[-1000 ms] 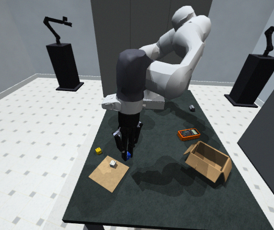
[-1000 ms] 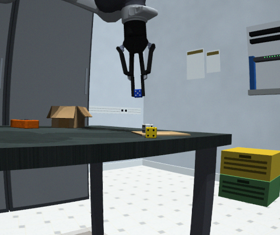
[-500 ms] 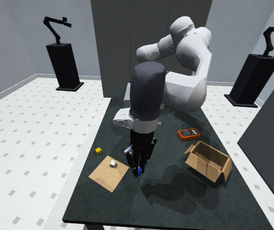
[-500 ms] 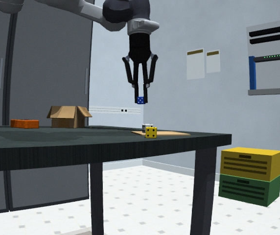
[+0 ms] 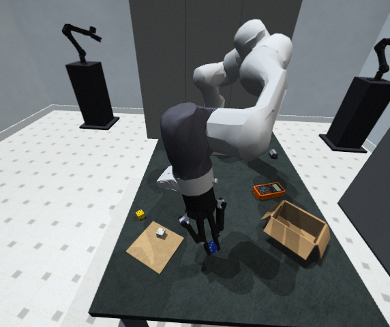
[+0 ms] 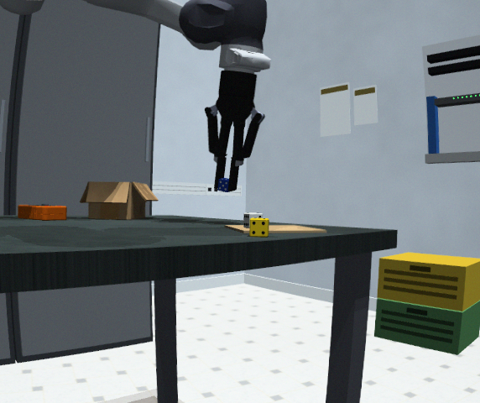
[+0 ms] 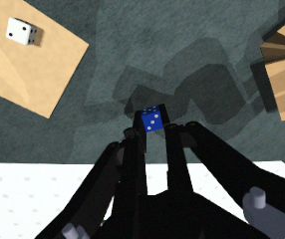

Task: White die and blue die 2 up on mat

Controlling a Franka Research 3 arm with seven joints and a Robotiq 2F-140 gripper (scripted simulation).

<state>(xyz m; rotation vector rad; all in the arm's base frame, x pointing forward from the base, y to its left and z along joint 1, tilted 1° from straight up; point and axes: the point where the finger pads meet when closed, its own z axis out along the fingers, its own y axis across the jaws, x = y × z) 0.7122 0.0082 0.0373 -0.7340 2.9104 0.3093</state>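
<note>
My hand is 2 cm above the blue die and 1 cm to the right of it. From my hand the other things lie so: tan mat (18 cm to the right, 10 cm below, 3 cm behind); then yellow die (27 cm to the right, 14 cm behind, 9 cm below); then white die (17 cm to the right, 9 cm below, 7 cm behind).
</note>
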